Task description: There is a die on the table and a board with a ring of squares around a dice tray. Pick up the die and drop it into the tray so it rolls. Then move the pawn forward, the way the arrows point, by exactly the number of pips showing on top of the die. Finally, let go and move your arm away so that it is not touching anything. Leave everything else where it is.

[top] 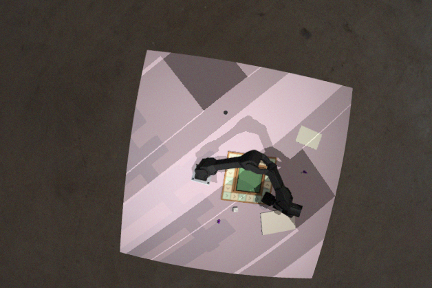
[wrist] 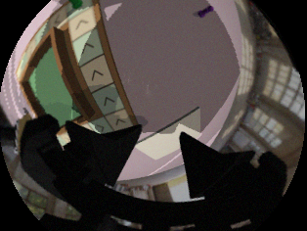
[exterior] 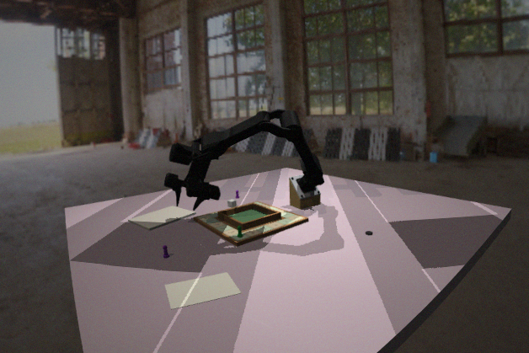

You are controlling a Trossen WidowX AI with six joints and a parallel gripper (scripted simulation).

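The white die is 22 cm behind my gripper tip, 9 cm to the right of it and 5 cm below it. Round my gripper tip: pale yellow sheet (11 cm ahead, 41 cm to the left, 6 cm below); green pawn (9 cm behind, 22 cm to the left, 3 cm below); green dice tray (19 cm behind, 10 cm to the left, 5 cm below).
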